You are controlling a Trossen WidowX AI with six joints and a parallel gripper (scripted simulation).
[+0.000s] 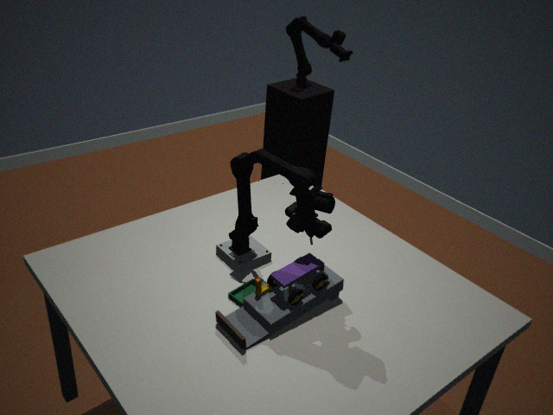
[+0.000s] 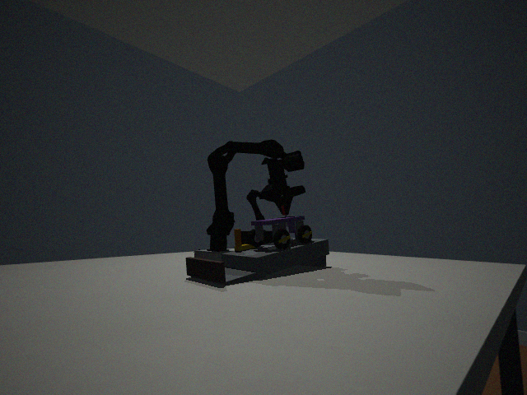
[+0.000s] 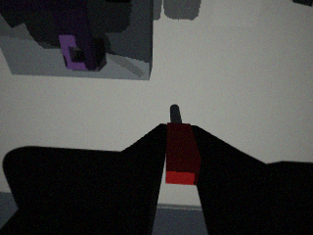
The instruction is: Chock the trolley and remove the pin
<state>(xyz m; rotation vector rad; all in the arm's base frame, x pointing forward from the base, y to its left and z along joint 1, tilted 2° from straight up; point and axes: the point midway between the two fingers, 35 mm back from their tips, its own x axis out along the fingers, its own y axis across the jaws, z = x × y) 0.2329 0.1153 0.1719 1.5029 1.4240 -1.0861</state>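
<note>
The green tray is 25 cm to the right of my gripper tip, 18 cm below it and 5 cm behind it. The rest, counted from my gripper tip: trolley (15 cm to the right, 9 cm ahead, 6 cm below); then grey ramp (15 cm to the right, 13 cm below, 9 cm ahead); then red-headed stop pin (right at my gripper tip).
</note>
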